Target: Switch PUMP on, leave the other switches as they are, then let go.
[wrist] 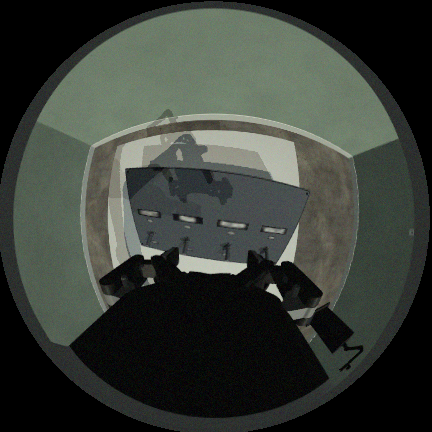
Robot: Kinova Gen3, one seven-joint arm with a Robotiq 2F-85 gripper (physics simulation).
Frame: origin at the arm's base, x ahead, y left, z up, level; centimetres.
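Seen in the pictures: gripper, between the fingertips: (212,256).
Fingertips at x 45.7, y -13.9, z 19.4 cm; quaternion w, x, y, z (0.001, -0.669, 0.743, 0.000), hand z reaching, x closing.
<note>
Pixels of each thing's middle, then the offset from my fingertips to it. "pt": a spot on its surface instead. Level surfaces: height alone.
- PUMP label, middle of its body: (232,224) dx +1.7, dy -4.5, dz -17.8 cm
- PUMP lever, a spot on its surface: (226,251) pt dx -5.9, dy -2.6, dz -19.0 cm
- VENT lever, a spot on its surface: (150,239) pt dx -1.5, dy +20.0, dz -19.0 cm
- FAN lever, a spot on its surface: (185,245) pt dx -3.5, dy +8.7, dz -19.0 cm
- VALVE lever, a spot on its surface: (265,252) pt dx -7.7, dy -14.3, dz -19.6 cm
- white surface, height of its surface: dz -30.6 cm
The dark grey switch panel (270,205) lies in the middle of the wrist view, slightly turned. It has a row of pale labels, too blurred to read, with a small lever below each. The PUMP label (232,225) is third from the left. The PUMP lever (226,251) is below it; its tilt is hard to tell. The VENT lever (150,239) and FAN lever (185,245) are to its left, the VALVE lever (264,252) to its right. My gripper (212,256) is open and empty above the panel's near edge. The PUMP lever shows between the fingertips, nearer the right one.
The panel rests on a white surface (281,160) on a brown table (327,215). Green walls (215,65) stand around it. The arm's shadow falls over the panel's far left part. A small dark box (332,328) with a thin bent piece shows at the lower right.
</note>
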